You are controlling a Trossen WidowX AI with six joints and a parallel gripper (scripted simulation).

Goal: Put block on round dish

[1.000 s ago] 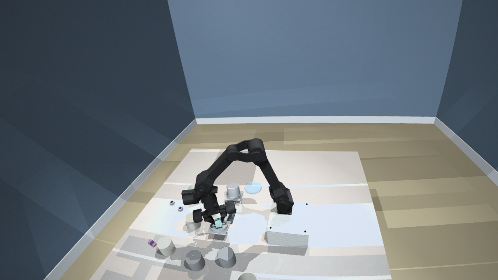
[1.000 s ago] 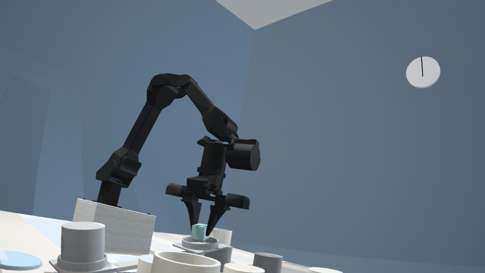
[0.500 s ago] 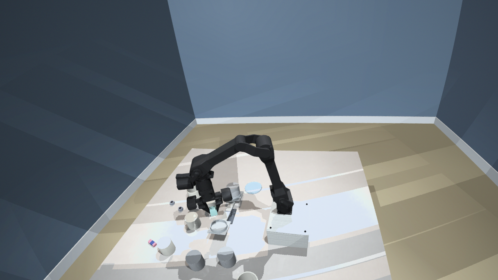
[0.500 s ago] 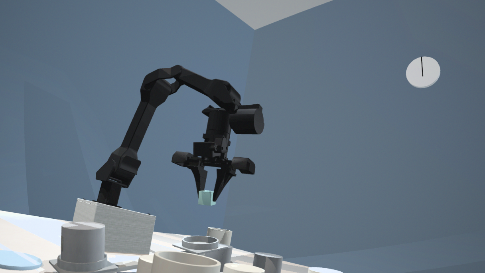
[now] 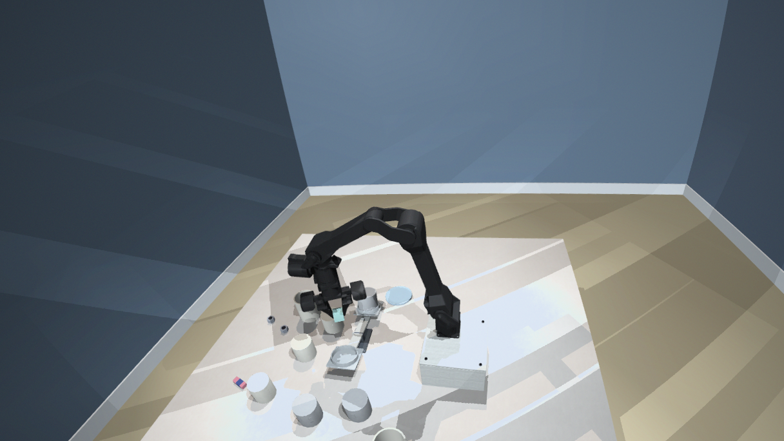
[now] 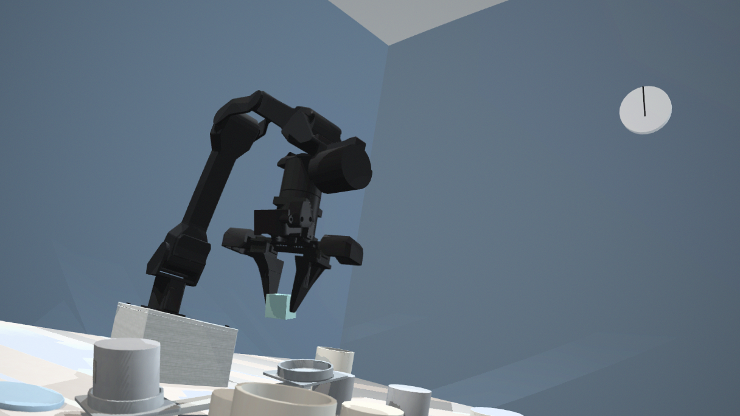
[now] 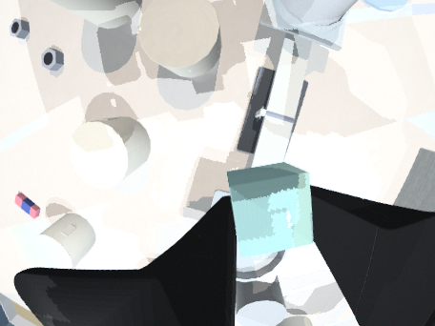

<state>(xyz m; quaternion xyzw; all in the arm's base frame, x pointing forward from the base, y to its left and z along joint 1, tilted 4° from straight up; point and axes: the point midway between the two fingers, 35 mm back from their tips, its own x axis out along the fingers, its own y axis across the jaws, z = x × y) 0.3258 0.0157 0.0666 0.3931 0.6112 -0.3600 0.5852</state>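
Right now the pale blue round dish is 27 cm to the right of my gripper tip, 15 cm below it and 11 cm behind it. Also, from my gripper tip: balance 12 cm below, 4 cm to the right, 2 cm behind; then red-and-blue piece 32 cm ahead, 20 cm to the left, 15 cm below; then teal block 1 cm above.
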